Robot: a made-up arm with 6 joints. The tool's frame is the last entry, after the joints.
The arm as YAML. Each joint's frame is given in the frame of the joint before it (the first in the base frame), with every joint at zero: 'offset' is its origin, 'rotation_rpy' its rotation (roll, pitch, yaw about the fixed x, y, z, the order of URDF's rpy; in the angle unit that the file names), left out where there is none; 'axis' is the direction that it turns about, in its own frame. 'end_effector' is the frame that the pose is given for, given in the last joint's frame.
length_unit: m
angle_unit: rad
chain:
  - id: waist
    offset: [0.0, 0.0, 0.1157]
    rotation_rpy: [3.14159, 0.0, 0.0]
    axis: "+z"
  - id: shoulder
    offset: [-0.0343, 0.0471, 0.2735]
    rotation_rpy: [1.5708, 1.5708, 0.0]
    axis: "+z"
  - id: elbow
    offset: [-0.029, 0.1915, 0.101]
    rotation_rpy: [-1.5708, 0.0, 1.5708]
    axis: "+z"
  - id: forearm
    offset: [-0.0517, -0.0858, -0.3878]
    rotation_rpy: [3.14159, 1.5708, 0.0]
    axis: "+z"
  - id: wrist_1
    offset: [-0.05, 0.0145, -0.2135]
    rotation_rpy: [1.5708, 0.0, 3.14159]
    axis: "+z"
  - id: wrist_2
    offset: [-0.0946, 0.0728, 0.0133]
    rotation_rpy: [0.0, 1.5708, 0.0]
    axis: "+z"
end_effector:
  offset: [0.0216, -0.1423, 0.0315]
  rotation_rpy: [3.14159, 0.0, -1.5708]
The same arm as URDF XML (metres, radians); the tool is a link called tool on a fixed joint. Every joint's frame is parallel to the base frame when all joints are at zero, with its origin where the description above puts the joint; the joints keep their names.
<robot name="arm">
<joint name="tool_fixed" type="fixed"><parent link="link6"/><child link="tool"/><origin xyz="0.1423 -0.0216 -0.0315" rpy="0 0 0"/></joint>
<joint name="wrist_2" type="continuous"><parent link="link5"/><child link="link6"/><origin xyz="-0.0728 0.0133 0.0946" rpy="0 0 0"/><axis xyz="0 0 -1"/></joint>
<joint name="wrist_1" type="continuous"><parent link="link4"/><child link="link5"/><origin xyz="0.2135 0.0145 -0.05" rpy="0 0 0"/><axis xyz="0 1 0"/></joint>
<joint name="forearm" type="continuous"><parent link="link3"/><child link="link4"/><origin xyz="-0.0517 0.0858 0.3878" rpy="0 0 0"/><axis xyz="-1 0 0"/></joint>
<joint name="elbow" type="continuous"><parent link="link2"/><child link="link3"/><origin xyz="0.1915 0.101 -0.029" rpy="0 0 0"/><axis xyz="0 0 -1"/></joint>
<joint name="shoulder" type="continuous"><parent link="link1"/><child link="link2"/><origin xyz="-0.0343 -0.0471 -0.2735" rpy="0 0 0"/><axis xyz="0 1 0"/></joint>
<joint name="waist" type="continuous"><parent link="base_link"/><child link="link1"/><origin xyz="0 0 0.1157" rpy="0 0 0"/><axis xyz="0 0 -1"/></joint>
<link name="base_link"/>
<link name="link1"/>
<link name="link2"/>
<link name="link3"/>
<link name="link4"/>
<link name="link5"/>
<link name="link6"/>
<link name="tool"/>
</robot>

